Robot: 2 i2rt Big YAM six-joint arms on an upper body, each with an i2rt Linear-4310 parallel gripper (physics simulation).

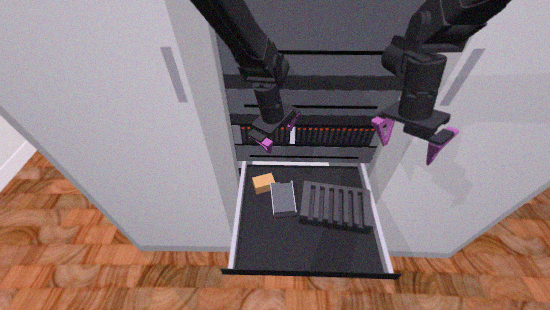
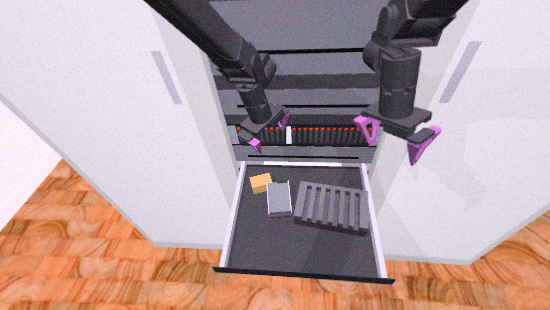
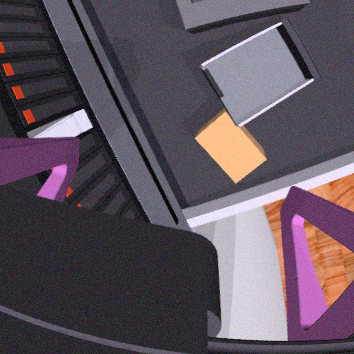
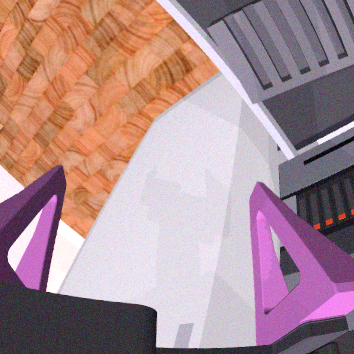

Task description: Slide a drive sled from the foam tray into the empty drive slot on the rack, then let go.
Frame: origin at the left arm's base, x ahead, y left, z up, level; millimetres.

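Seen in the pictures: left gripper, between the fingertips: (image 1: 279, 141) (image 2: 271, 141) (image 3: 185, 174); right gripper, between the fingertips: (image 1: 405, 154) (image 2: 391, 153) (image 4: 158, 182).
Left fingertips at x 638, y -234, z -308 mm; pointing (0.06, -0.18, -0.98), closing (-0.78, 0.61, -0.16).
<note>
Offsets run from my left fingertips to a thing's middle. "pt": to the spot under its first point.
A flat grey drive sled with white side edges @(63 mm back, 16 mm right, 210 mm down) (image 1: 283, 197) (image 2: 278, 198) (image 3: 260, 75) lies in the open drawer, beside the slotted foam tray @(86 mm back, 182 mm right, 210 mm down) (image 1: 305, 200) (image 2: 300, 202) (image 3: 215, 17) (image 4: 280, 89). The rack (image 1: 300, 152) (image 3: 107, 110) (image 4: 300, 172) holds a row of dark drives with orange tabs. A white piece @(pt 129 mm ahead, 45 mm right, 103 mm down) (image 1: 292, 135) (image 2: 288, 135) (image 3: 80, 122) stands in that row; I cannot tell which slot is empty. My left gripper (image 1: 280, 140) (image 2: 271, 140) (image 3: 185, 174) is open, in front of the drive row. My right gripper (image 1: 407, 153) (image 2: 392, 154) (image 4: 158, 182) is open, right of the rack.
An orange block @(3 mm ahead, 52 mm left, 217 mm down) (image 1: 263, 182) (image 2: 261, 182) (image 3: 230, 150) lies against the sled's back left corner. The drawer (image 1: 310, 273) (image 2: 305, 276) (image 3: 270, 194) has raised white side walls. Pale cabinet doors (image 1: 100, 100) (image 2: 500, 150) flank the rack on both sides.
</note>
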